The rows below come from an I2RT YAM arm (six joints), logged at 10 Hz.
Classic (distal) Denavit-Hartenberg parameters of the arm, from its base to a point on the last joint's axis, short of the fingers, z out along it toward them. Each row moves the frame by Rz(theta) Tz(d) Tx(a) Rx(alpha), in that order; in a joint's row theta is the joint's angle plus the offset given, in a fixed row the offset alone. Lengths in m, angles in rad.
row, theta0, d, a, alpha
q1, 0, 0.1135, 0.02, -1.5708
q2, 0, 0, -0.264, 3.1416
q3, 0.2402, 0, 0.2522, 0
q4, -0.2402, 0, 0.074, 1.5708
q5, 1.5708, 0, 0, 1.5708
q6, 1.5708, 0.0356, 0, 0
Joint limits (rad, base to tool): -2.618..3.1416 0..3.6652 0..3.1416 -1.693..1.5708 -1.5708..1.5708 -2.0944..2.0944
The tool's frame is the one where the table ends.
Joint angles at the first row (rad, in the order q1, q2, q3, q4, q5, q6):
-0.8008 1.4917 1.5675 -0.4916 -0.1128 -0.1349
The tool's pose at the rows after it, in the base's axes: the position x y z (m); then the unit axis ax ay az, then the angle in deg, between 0 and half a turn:
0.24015 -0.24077 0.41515 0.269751 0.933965 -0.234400 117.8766
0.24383 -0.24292 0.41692 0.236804 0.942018 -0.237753 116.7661
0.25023 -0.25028 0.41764 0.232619 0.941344 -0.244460 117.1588
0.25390 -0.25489 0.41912 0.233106 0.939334 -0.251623 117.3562
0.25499 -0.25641 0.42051 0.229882 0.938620 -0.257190 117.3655
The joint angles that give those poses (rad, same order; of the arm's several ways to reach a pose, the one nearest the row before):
-0.8010 1.4973 1.5843 -0.4882 -0.1370 -0.1479
-0.8014 1.5103 1.5958 -0.4688 -0.1733 -0.1917
-0.8022 1.5477 1.6348 -0.4711 -0.1665 -0.2052
-0.8027 1.5706 1.6623 -0.4725 -0.1556 -0.2108
-0.8031 1.5780 1.6737 -0.4718 -0.1517 -0.2194

